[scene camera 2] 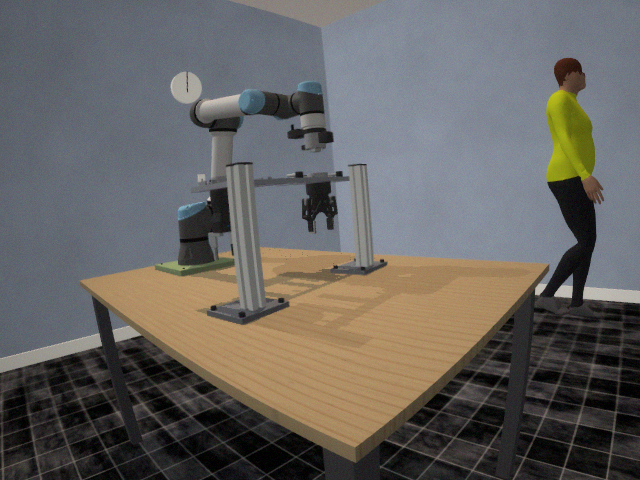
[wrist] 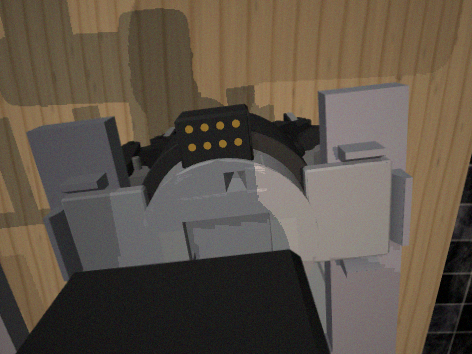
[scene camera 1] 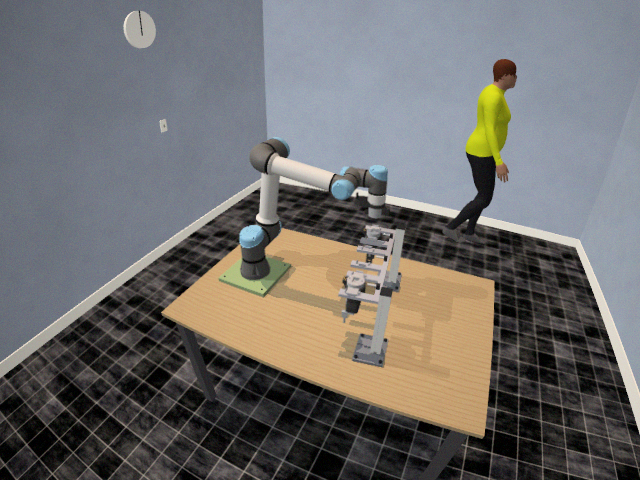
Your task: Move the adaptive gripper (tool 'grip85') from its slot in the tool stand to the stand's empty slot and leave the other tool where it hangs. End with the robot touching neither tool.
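Where they show: hand, its tool point: [scene camera 2: 315, 148]; arm's base, origin of its link: [scene camera 2: 196, 262] [scene camera 1: 255, 271].
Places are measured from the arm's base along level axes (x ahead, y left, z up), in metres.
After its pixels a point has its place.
Observation:
The adaptive gripper [scene camera 1: 373, 233] [scene camera 2: 320, 227] [wrist: 220, 185] hangs upright in the tool stand's [scene camera 1: 382, 320] {z 0.173, x 0.730, y -0.162 m} [scene camera 2: 248, 237] {z 0.146, x 0.744, y -0.156 m} far end slot, its fingers apart with nothing between them. The arm's bare tool changer [scene camera 1: 375, 210] {z 0.397, x 0.528, y 0.194 m} [scene camera 2: 314, 141] {z 0.378, x 0.542, y 0.203 m} [wrist: 175, 305] is above it, with a visible gap between them in scene camera 2; no tool is mounted on it. The middle slot, between two fork arms [scene camera 1: 366, 265] {z 0.264, x 0.587, y -0.007 m}, is empty. The other tool, the parallel gripper [scene camera 1: 353, 303] [scene camera 2: 219, 212], hangs in the near end slot and is partly hidden behind the post in scene camera 2.
The stand's far post [scene camera 2: 361, 222] {z 0.126, x 0.633, y 0.279 m} rises close beside the adaptive gripper. Fork arms [wrist: 365, 117] {z 0.264, x 0.471, y 0.267 m} flank the gripper. The robot base sits on a green plate [scene camera 1: 232, 279] {z 0.002, x -0.050, y -0.117 m} [scene camera 2: 170, 267] {z 0.001, x 0.020, y -0.119 m} on the wooden table [scene camera 1: 289, 346] {z -0.018, x 0.416, y -0.300 m} [scene camera 2: 330, 382] {z -0.018, x 1.084, y -0.250 m}. A person in yellow [scene camera 1: 488, 121] [scene camera 2: 571, 136] is beyond the table.

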